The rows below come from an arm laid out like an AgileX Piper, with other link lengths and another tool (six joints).
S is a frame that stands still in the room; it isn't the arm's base.
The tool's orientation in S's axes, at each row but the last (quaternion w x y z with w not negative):
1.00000 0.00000 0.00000 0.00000
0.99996 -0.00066 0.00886 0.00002
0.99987 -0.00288 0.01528 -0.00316
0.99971 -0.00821 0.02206 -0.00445
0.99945 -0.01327 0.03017 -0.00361
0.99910 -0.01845 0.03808 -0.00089
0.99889 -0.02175 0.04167 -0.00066
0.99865 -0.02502 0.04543 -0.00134
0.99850 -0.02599 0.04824 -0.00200
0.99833 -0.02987 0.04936 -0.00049
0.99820 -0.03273 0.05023 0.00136
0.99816 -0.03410 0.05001 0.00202
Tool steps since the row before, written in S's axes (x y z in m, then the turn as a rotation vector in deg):
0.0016 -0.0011 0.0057 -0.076 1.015 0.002
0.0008 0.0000 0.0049 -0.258 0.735 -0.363
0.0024 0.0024 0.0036 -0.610 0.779 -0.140
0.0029 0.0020 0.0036 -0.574 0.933 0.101
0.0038 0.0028 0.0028 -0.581 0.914 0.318
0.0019 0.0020 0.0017 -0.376 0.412 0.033
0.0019 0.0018 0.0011 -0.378 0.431 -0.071
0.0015 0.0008 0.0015 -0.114 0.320 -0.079
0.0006 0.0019 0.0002 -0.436 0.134 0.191
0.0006 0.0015 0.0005 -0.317 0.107 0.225
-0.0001 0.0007 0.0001 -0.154 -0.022 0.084
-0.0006 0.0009 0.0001 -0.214 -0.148 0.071
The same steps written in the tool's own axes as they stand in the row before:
0.0016 -0.0011 0.0057 -0.076 1.015 0.002
0.0007 0.0000 0.0049 -0.252 0.735 -0.367
0.0023 0.0024 0.0037 -0.610 0.776 -0.154
0.0027 0.0020 0.0038 -0.587 0.926 0.091
0.0036 0.0027 0.0031 -0.606 0.901 0.306
0.0018 0.0019 0.0019 -0.379 0.410 0.019
0.0018 0.0017 0.0013 -0.372 0.434 -0.083
0.0014 0.0007 0.0017 -0.108 0.324 -0.073
0.0006 0.0019 0.0004 -0.453 0.123 0.155
0.0005 0.0015 0.0006 -0.338 0.094 0.199
-0.0001 0.0007 0.0001 -0.162 -0.027 0.067
-0.0006 0.0009 0.0001 -0.220 -0.151 0.039

